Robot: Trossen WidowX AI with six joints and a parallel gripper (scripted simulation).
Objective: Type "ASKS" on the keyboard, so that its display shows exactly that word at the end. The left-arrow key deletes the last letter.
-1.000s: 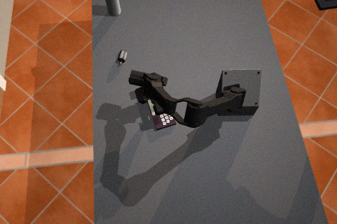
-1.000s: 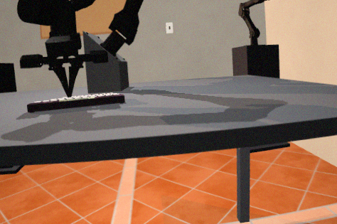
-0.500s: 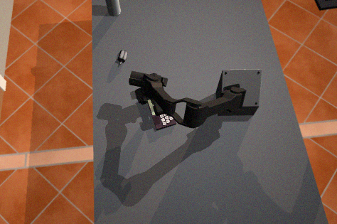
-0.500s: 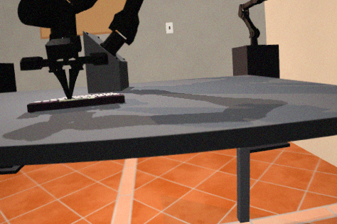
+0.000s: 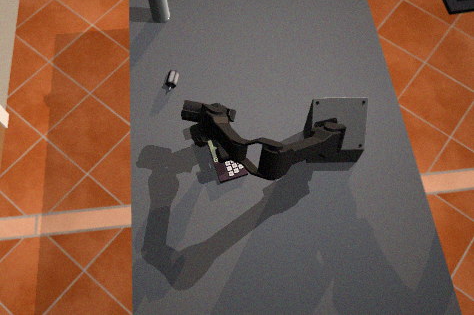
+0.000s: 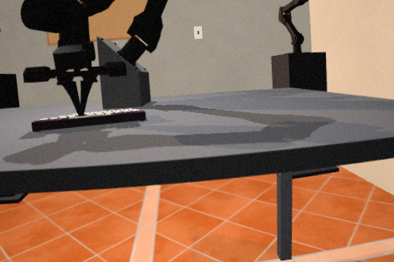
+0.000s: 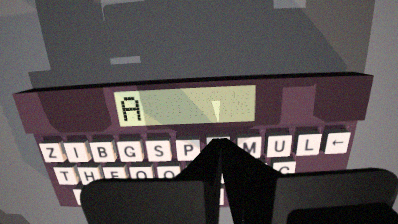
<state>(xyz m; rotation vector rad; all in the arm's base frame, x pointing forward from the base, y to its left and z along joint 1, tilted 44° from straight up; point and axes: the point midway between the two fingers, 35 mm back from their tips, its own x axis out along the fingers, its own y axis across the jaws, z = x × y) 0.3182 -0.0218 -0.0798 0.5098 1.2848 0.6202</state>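
The left-arrow key lies 1 cm ahead of my hand, 7 cm to the right of it and 3 cm below it.
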